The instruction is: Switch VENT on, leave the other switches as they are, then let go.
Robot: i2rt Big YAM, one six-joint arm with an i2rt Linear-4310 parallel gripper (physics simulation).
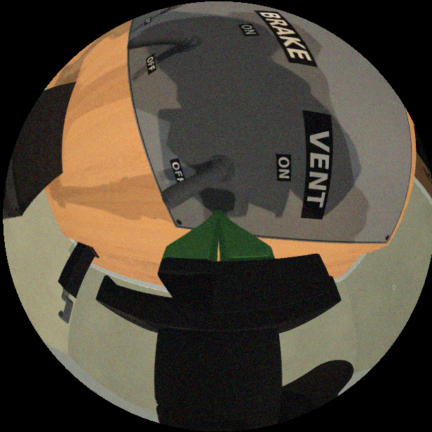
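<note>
The VENT switch has a grey lever (196,182) that runs from its round pivot down and left, on the OFF side. It covers part of the OFF label (176,169). The ON label (283,167) and the VENT nameplate (317,165) are to the right of the pivot. My gripper (218,216) is shut and empty. Its green fingertips are at the near edge of the panel, below and right of the lever, with a visible gap between them and the lever. A dark patch lies on the panel just above the tips.
The grey panel (380,200) lies on an orange wood-like surface (100,150). Farther up are the BRAKE nameplate (286,37), its ON label (248,29), its OFF label (151,65) and its lever (187,44), in shadow. A black object (40,145) is at the left.
</note>
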